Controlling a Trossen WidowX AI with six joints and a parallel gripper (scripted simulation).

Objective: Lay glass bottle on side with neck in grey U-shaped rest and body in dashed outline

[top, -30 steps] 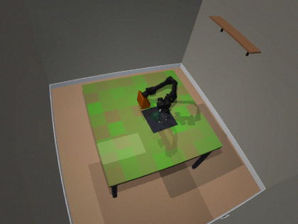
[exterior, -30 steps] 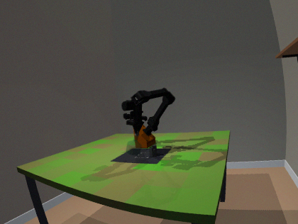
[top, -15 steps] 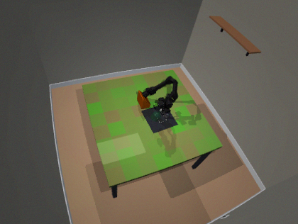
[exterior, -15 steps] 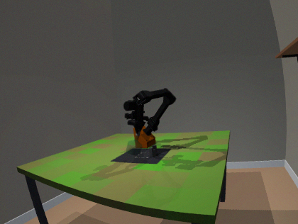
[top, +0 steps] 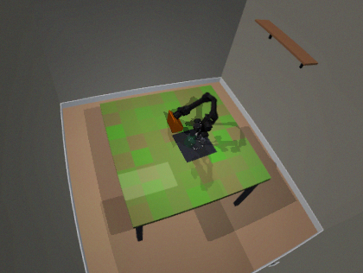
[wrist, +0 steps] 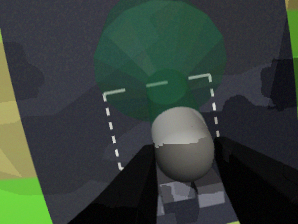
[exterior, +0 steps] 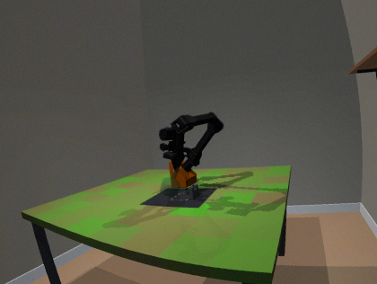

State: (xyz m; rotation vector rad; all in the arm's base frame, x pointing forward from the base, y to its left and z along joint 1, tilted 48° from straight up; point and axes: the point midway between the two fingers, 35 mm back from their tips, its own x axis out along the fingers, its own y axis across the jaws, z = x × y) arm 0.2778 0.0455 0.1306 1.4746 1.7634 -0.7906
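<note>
Right now my gripper tip is 5 cm above the green glass bottle and 2 cm to the left of it. The rest, counted from my gripper tip: dark mat: 15 cm below.
</note>
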